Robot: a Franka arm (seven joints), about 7 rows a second.
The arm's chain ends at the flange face. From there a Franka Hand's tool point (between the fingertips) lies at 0.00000 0.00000 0.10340 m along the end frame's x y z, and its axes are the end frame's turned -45 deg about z.
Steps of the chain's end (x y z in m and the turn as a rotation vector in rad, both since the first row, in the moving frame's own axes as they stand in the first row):
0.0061 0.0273 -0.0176 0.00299 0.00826 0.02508
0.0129 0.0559 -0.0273 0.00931 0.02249 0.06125
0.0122 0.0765 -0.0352 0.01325 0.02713 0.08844
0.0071 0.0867 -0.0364 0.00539 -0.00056 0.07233
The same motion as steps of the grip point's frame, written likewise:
-0.0142 0.0240 -0.0176 -0.00373 0.00795 0.02508
-0.0281 0.0497 -0.0273 -0.00932 0.02249 0.06125
-0.0426 0.0639 -0.0352 -0.00981 0.02855 0.08844
-0.0559 0.0659 -0.0364 0.00421 0.00342 0.07233

